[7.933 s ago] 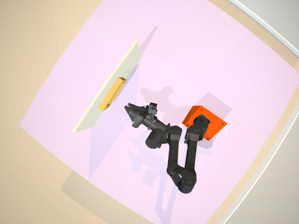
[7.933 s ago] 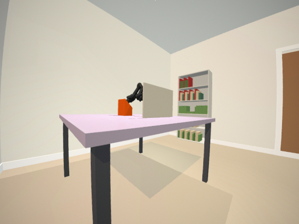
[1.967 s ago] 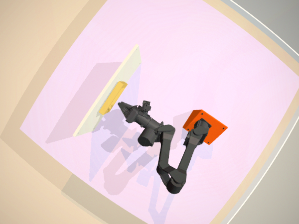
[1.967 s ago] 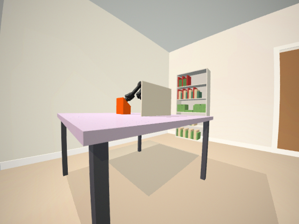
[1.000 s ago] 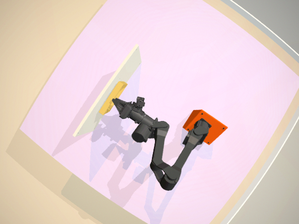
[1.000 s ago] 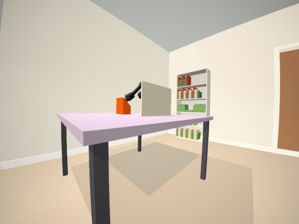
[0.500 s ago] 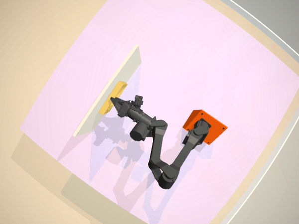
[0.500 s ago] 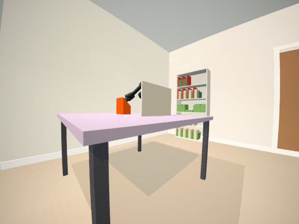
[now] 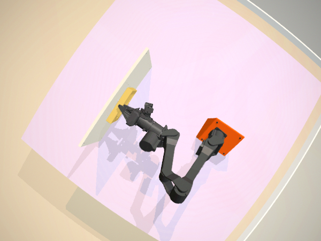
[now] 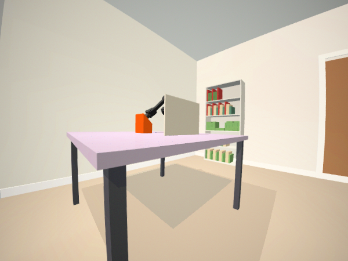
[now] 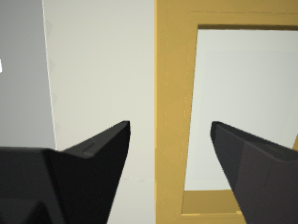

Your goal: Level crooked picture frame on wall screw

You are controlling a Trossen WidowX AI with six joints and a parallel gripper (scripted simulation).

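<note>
Right now the picture frame is 50 mm below my gripper tip and 10 mm ahead of it. From my gripper tip the other things lie so: wall panel 70 mm below, 20 mm ahead, 10 mm to the right.
</note>
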